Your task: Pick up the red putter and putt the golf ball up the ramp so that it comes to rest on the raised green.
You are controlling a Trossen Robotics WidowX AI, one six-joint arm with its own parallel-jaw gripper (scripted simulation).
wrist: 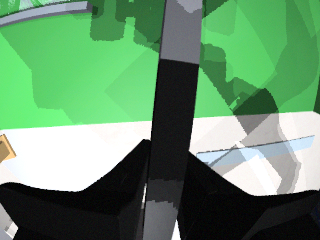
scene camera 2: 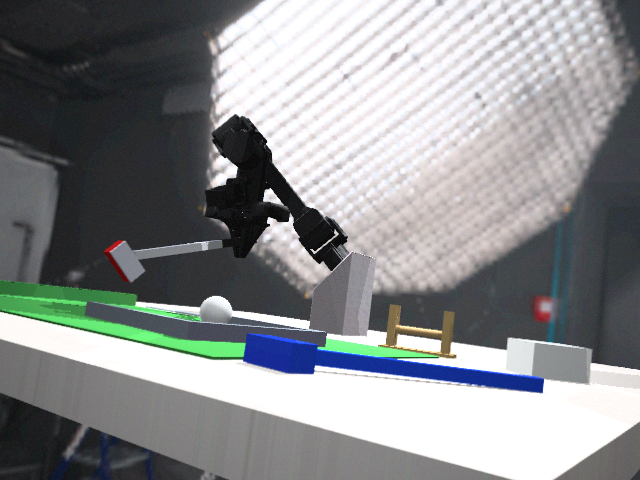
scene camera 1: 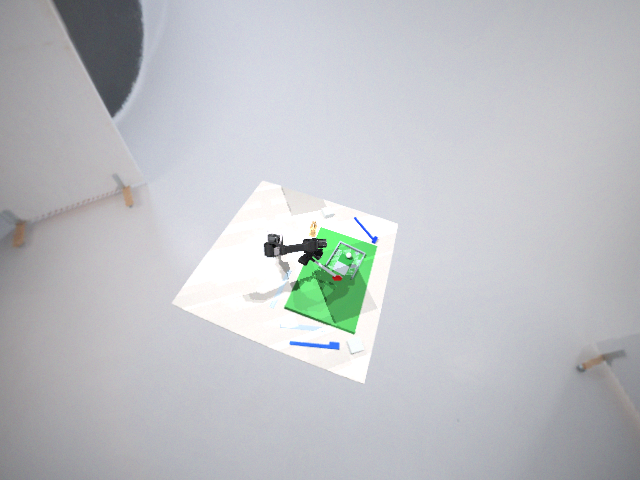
Scene:
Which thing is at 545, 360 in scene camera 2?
A light grey block.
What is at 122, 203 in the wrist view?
My gripper.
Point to a green mat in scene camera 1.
At 315, 292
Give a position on a wooden hurdle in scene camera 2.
At 393, 328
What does my gripper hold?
A red putter.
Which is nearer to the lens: the blue putter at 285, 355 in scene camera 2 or the white golf ball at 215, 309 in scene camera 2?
The blue putter.

